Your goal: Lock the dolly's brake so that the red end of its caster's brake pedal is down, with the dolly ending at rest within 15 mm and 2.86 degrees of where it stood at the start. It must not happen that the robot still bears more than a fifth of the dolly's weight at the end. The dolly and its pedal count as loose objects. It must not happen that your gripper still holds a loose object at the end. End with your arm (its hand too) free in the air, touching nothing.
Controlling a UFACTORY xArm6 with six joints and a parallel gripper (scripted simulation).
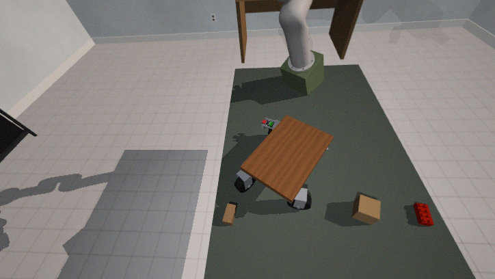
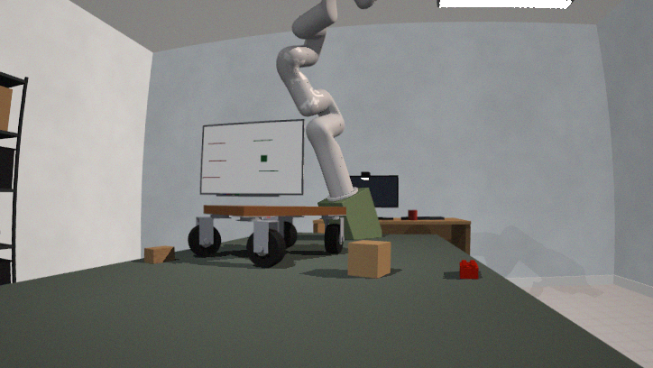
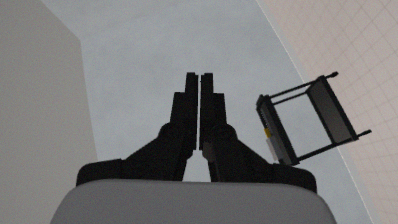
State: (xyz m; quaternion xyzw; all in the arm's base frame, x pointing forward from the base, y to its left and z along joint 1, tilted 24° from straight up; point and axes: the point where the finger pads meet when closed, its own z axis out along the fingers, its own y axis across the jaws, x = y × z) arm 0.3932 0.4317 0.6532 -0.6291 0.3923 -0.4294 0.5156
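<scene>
The brake pedal lies 280 mm behind my hand, 420 mm to the right of it and 700 mm below it. Also, from my hand: red toy brick 130 mm ahead, 30 mm to the left, 770 mm below; then cardboard box 100 mm ahead, 150 mm to the right, 750 mm below; then small wooden block 60 mm ahead, 600 mm to the right, 770 mm below.
</scene>
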